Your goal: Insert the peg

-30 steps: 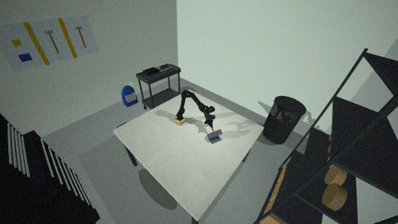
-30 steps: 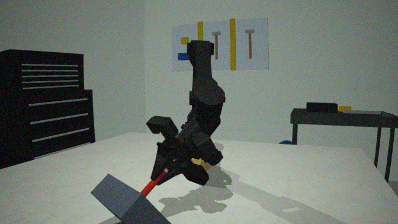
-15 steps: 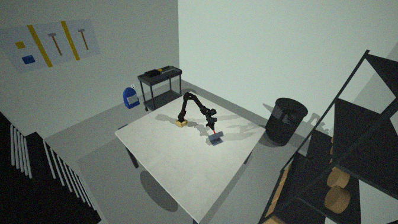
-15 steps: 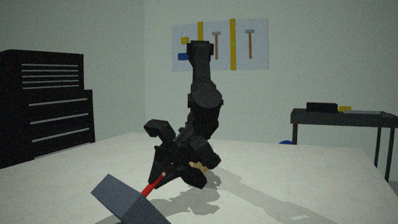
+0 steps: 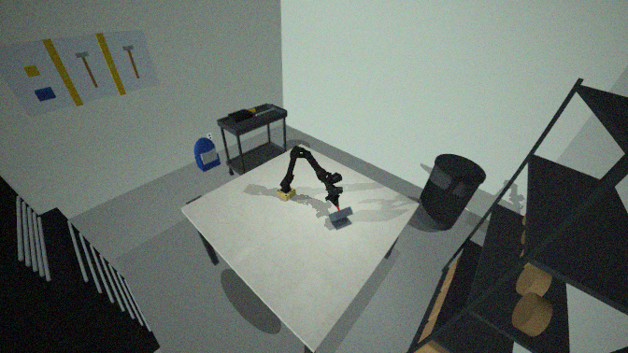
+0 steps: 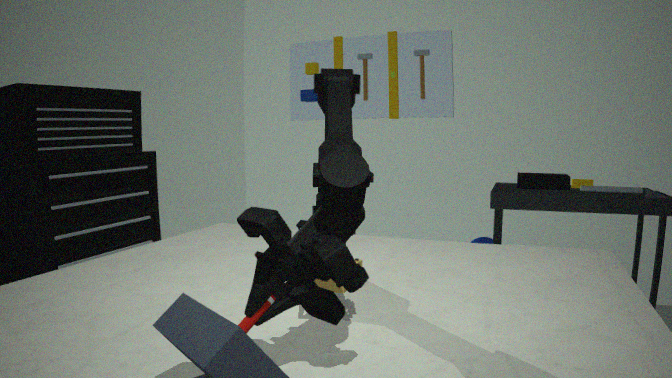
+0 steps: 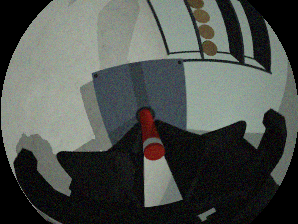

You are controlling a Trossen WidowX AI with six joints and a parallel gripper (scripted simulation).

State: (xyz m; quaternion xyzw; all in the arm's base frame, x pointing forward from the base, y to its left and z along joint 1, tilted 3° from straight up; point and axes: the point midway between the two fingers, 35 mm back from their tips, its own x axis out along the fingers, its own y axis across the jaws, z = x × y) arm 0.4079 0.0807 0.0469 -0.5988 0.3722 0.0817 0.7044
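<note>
Right now my gripper tip is 40 mm short of the grey sloped panel, 30 mm above it and 20 mm to the left of it. Also, from my gripper tip: red peg: 10 mm behind, 10 mm above.
</note>
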